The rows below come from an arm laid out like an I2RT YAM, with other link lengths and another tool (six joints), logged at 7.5 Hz.
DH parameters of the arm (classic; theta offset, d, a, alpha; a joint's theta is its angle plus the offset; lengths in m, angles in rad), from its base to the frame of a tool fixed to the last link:
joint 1: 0 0.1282 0.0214 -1.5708
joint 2: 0 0 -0.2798 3.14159
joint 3: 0.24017 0 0.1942 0
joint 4: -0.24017 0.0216 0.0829 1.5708
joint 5: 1.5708 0.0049 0 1.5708
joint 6: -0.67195 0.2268 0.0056 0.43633
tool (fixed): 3.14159 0.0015 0 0
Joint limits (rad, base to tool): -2.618..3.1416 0..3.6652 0..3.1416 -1.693..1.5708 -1.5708..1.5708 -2.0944..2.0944
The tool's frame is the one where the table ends.
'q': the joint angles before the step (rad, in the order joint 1, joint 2, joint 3, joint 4, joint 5, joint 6). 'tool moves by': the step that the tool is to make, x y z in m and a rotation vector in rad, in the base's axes. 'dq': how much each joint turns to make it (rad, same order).
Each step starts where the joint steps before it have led.
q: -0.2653, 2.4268, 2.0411, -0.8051, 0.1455, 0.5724
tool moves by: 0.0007, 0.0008, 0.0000, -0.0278, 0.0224, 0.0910
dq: 0.0001, 0.0001, 0.0000, -0.0003, -0.0033, -0.0975
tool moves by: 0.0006, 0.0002, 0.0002, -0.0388, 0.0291, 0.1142
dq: 0.0000, 0.0000, 0.0003, -0.0006, -0.0004, -0.1240
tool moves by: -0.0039, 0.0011, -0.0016, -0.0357, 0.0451, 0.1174
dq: -0.0004, 0.0000, -0.0001, -0.0159, 0.0004, -0.1278
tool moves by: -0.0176, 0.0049, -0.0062, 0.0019, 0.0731, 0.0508
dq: -0.0002, -0.0001, -0.0002, -0.0632, -0.0002, -0.0544
